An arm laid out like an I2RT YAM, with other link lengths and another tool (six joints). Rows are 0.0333 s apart.
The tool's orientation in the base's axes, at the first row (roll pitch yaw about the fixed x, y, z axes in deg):
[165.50 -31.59 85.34]
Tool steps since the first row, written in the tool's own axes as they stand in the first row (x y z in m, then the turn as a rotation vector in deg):
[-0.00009 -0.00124 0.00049 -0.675 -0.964 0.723]
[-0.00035 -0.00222 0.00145 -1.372 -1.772 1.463]
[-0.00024 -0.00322 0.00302 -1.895 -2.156 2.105]
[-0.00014 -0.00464 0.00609 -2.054 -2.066 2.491]
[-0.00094 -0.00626 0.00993 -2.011 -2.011 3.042]
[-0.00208 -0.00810 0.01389 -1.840 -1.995 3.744]
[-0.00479 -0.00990 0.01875 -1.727 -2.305 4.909]
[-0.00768 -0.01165 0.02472 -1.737 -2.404 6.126]
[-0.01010 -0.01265 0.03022 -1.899 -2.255 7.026]
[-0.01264 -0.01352 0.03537 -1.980 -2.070 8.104]
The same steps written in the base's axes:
[-0.00105 0.00042 -0.00072 -0.756 -0.020 -1.155]
[-0.00172 0.00087 -0.00185 -1.361 -0.084 -2.303]
[-0.00221 0.00194 -0.00330 -1.577 -0.136 -3.188]
[-0.00267 0.00381 -0.00609 -1.389 -0.103 -3.571]
[-0.00315 0.00533 -0.01002 -1.174 0.189 -3.991]
[-0.00384 0.00667 -0.01427 -0.943 0.672 -4.477]
[-0.00433 0.00710 -0.02008 -0.892 1.398 -5.445]
[-0.00446 0.00791 -0.02689 -0.633 2.001 -6.475]
[-0.00398 0.00873 -0.03291 -0.241 2.268 -7.270]
[-0.00349 0.00926 -0.03867 0.244 2.684 -8.162]

